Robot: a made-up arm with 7 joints.
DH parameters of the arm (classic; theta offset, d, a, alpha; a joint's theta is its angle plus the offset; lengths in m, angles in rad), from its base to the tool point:
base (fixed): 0 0 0 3.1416
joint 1: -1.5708 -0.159 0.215 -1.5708
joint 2: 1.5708 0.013 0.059 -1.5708
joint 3: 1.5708 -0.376 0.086 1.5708
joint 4: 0 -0.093 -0.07 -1.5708
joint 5: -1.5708 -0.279 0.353 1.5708
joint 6: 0 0.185 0.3 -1.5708
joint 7: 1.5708 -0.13 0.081 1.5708
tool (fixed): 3.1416 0.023 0 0
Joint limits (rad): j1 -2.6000..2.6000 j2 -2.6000..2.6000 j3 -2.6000..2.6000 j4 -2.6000..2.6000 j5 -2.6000..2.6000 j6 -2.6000..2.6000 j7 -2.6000..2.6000
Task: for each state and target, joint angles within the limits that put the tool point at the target. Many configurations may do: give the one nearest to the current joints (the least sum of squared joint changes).
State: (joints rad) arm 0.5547 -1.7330 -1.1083 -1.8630 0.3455 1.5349 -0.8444
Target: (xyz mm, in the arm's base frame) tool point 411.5 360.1 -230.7
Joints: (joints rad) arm 0.4794 -1.8745 -1.1212 -1.7712 0.2495 1.8283 -0.8247
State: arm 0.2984 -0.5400 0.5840 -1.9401 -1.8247 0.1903 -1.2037
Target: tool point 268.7 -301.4 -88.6
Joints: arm 0.0707 -0.3160 0.5792 -1.8696 -1.9339 0.2860 -1.1882
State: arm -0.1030 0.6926 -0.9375 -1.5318 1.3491 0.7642 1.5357
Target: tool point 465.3 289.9 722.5
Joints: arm 0.0112 0.9750 -0.8666 -1.8075 0.7016 0.8828 1.6110
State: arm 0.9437 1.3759 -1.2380 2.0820 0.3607 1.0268 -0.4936
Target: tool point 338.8 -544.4 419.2
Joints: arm 0.9764 1.5172 -1.5678 2.1179 0.3513 0.6621 -0.5943
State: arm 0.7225 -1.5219 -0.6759 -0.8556 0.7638 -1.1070 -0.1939
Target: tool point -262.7 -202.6 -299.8
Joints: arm 1.2857 -1.7687 -1.5801 -1.2039 0.7057 -1.7136 -0.1678
